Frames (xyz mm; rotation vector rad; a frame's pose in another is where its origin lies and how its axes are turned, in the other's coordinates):
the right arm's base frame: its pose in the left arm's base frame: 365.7 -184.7 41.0 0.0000 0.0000 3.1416
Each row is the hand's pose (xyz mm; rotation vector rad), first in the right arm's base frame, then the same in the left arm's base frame.
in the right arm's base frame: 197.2 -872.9 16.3 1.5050 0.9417 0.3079
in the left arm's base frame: 168.5 688.2 57.3 1.1877 -1.8981 -1.8000
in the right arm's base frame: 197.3 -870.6 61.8 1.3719 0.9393 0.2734
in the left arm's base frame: 168.4 685.9 102.8 1.2149 -1.7745 -1.9438
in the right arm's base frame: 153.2 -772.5 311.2 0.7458 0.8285 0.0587
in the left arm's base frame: 212.5 587.8 352.2 1.2135 -1.0923 -2.6186
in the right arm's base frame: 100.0 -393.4 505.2 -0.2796 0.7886 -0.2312
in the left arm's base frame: 265.7 208.7 546.2 -1.1215 -0.3976 2.6634
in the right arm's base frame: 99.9 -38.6 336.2 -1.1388 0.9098 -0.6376
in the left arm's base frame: 265.8 -146.1 377.2 -1.0916 -1.3664 1.8708
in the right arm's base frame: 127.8 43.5 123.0 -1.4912 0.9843 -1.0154
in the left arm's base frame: 237.9 -228.2 164.0 -1.0263 -1.5548 1.2939
